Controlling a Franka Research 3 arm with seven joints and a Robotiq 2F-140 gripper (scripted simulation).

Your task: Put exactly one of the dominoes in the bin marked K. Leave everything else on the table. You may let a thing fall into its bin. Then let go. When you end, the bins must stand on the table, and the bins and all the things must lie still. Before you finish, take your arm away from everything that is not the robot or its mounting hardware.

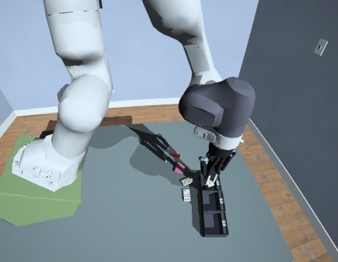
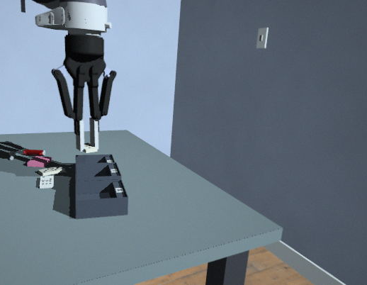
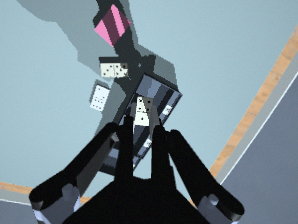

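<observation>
My hand is 90 mm past the flat pink piece, 120 mm to the right of it and 90 mm above it. The rest, counted from my hand: white bolt 140 mm behind, 180 mm to the left, 90 mm below; then small red thing 90 mm behind, 190 mm to the left, 90 mm below.
</observation>
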